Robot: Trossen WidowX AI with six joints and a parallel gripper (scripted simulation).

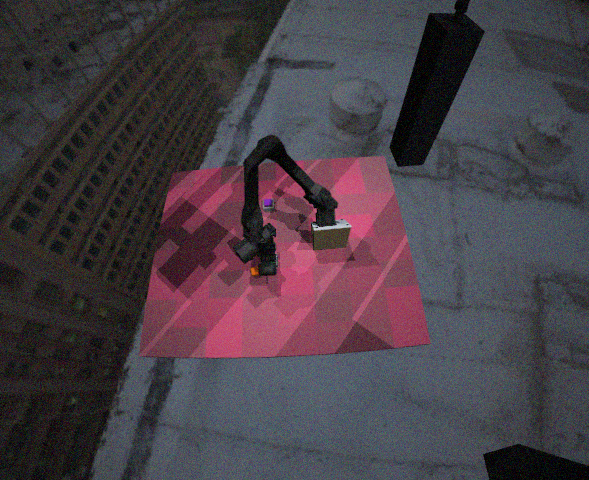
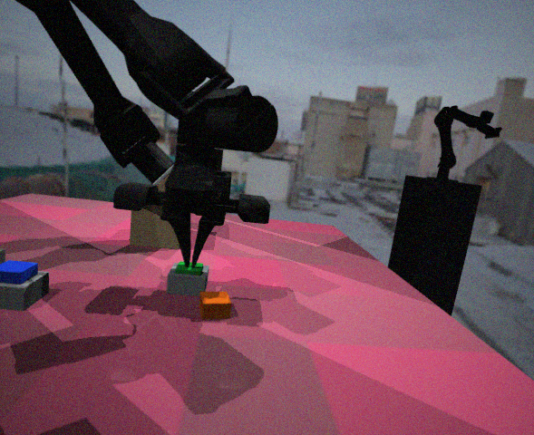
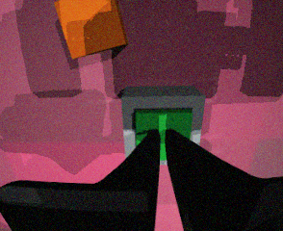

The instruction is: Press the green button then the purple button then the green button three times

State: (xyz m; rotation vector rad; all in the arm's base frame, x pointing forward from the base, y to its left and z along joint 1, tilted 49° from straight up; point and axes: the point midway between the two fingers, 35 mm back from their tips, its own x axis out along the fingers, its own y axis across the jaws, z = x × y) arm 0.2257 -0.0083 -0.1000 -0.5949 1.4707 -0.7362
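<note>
Now: the orange block 70 mm ahead of my gripper tip, 30 mm to the left of it and 20 mm below it. Also, from my gripper tip: blue button (180 mm to the right, 60 mm ahead); green button (10 mm below); purple button (270 mm to the right, 10 mm behind).
</note>
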